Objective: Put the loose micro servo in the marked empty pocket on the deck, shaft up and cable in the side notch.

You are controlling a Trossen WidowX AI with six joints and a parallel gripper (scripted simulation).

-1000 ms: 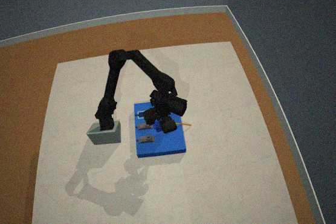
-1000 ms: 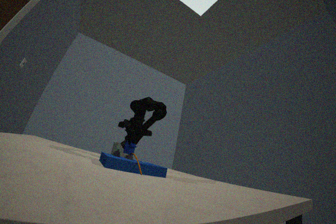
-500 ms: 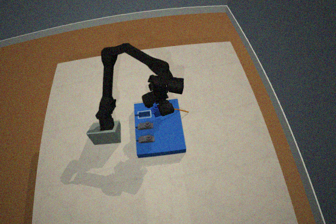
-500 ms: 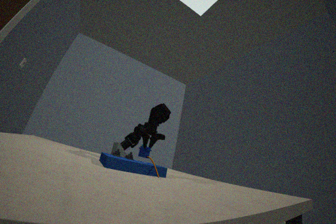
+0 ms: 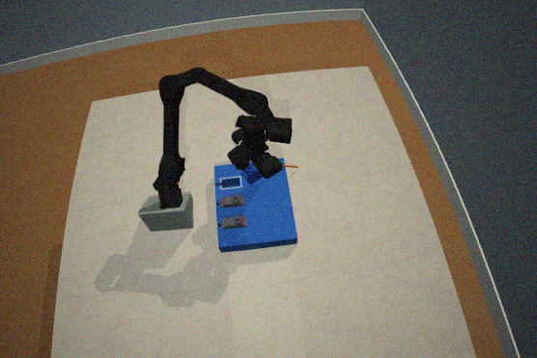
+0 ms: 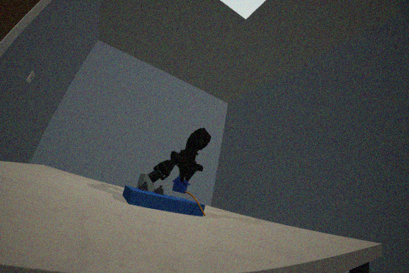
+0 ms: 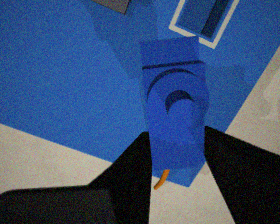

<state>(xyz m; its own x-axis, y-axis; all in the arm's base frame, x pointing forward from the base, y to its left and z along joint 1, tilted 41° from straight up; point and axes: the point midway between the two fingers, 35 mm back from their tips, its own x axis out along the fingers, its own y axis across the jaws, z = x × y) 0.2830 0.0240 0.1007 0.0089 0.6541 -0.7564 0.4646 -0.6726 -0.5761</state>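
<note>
Now: the blue deck 1 cm ahead of my gripper tip, 7 cm to the right of it and 10 cm below it.
</note>
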